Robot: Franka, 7 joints.
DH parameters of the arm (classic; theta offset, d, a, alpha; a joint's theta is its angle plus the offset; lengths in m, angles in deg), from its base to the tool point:
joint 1: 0 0.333 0 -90
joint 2: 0 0 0 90
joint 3: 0 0.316 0.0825 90
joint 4: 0 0 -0.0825 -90
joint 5: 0 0.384 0 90
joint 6: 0 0 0.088 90
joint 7: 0 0.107 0 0
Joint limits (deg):
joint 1: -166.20..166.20
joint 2: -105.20..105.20
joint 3: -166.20..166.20
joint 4: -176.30..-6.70
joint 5: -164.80..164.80
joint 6: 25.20..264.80
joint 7: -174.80..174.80
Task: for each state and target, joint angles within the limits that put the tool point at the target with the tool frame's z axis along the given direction. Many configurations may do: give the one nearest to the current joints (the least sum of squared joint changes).
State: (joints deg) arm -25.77 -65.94 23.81 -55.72 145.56 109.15 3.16
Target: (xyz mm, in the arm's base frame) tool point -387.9 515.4 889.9 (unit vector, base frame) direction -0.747 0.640 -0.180
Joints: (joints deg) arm -39.07 -60.55 34.56 -32.62 155.54 111.75 3.16
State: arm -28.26 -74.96 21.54 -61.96 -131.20 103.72 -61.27
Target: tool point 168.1 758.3 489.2 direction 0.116 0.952 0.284
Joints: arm -67.20 -99.64 58.80 -62.29 -164.11 155.80 -61.27
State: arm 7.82 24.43 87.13 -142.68 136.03 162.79 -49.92
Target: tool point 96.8 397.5 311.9 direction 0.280 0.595 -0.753
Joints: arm 1.95 -13.78 84.66 -139.93 137.83 184.88 -49.92
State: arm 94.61 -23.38 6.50 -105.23 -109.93 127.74 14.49
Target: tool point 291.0 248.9 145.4 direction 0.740 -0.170 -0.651
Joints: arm 62.10 14.24 -20.53 -149.66 -110.47 142.98 14.49
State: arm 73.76 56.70 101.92 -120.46 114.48 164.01 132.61
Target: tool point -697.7 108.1 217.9 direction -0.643 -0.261 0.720
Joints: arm 113.75 94.98 77.97 -90.91 87.69 121.95 132.61
